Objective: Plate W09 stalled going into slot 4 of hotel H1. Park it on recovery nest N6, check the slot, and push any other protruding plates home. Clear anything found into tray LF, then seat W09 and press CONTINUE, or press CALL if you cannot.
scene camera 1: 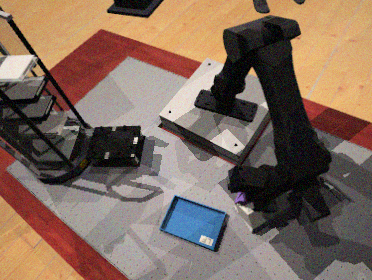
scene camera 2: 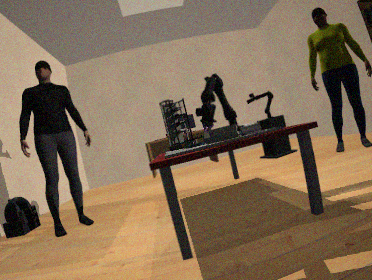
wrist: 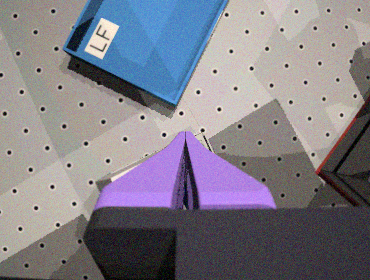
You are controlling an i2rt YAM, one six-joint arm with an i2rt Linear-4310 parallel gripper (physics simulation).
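My gripper is shut, with its purple fingertips together and nothing between them. It points down at a small white-topped box beside the blue tray; the gripper hides most of the box and any button on it, and I cannot tell whether the tips touch it. Tray LF looks empty. The hotel rack stands at the left of scene camera 1, with a white plate above dark plates. Plate labels and slot numbers are unreadable. A black block, unlabelled here, sits beside the rack.
The arm's pale base slab lies behind the tray. A dark red-edged block shows at the right of the wrist view. In scene camera 2, two people stand beyond the table, and another jointed device stands behind it.
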